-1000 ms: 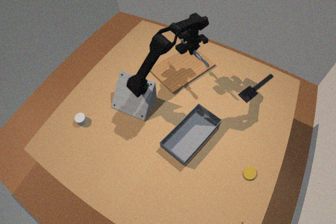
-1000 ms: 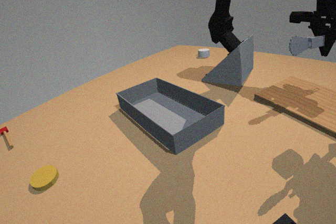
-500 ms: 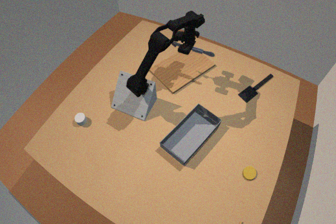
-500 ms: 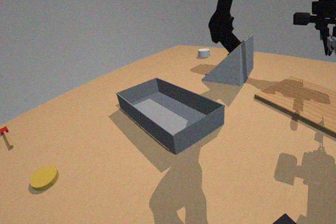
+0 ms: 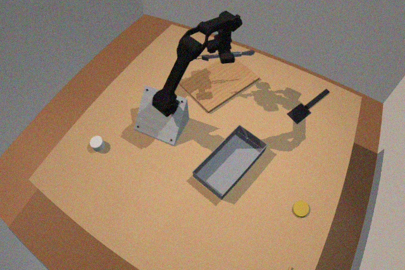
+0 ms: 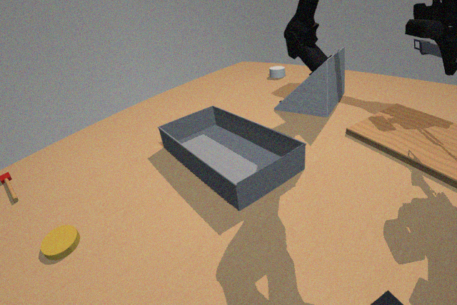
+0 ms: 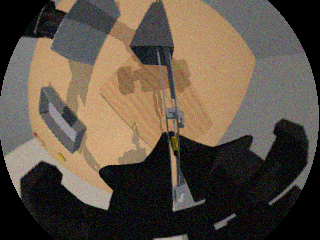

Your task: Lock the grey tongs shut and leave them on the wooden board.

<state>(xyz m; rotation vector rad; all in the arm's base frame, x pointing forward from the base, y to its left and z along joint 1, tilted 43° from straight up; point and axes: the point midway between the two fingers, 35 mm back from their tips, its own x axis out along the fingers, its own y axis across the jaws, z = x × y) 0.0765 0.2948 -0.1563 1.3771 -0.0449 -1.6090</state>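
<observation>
Now: gripper tip 15 cm above the wooden board and 1 cm past it. From my gripper tip the other things lie so: grey roasting tin (39 cm to the right, 25 cm ahead, 13 cm below); yellow disc (61 cm ahead, 43 cm to the right, 15 cm below); black spatula (46 cm ahead, 16 cm below, 10 cm to the left).
</observation>
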